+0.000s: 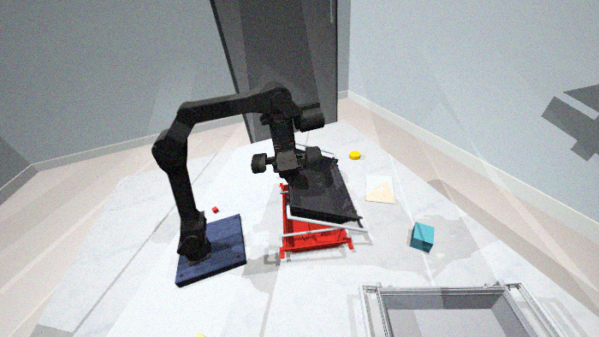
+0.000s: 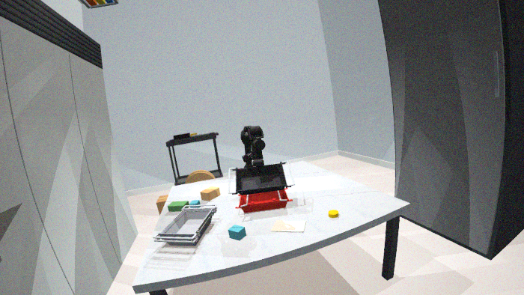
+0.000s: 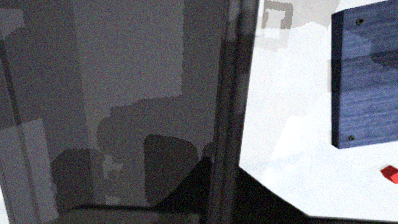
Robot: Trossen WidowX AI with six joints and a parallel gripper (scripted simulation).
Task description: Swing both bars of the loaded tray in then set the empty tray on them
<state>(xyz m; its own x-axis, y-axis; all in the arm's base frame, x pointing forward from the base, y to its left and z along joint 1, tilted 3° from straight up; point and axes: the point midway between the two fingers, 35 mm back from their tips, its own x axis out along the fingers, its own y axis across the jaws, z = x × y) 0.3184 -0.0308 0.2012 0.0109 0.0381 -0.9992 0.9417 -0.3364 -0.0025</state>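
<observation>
My gripper tip is 8 cm short of the black tray and 3 cm to the left of it. The rest, counted from my gripper tip: yellow disc: 40 cm ahead, 21 cm to the left, 17 cm below; cream sheet: 35 cm ahead, 18 cm below, 1 cm to the right.
</observation>
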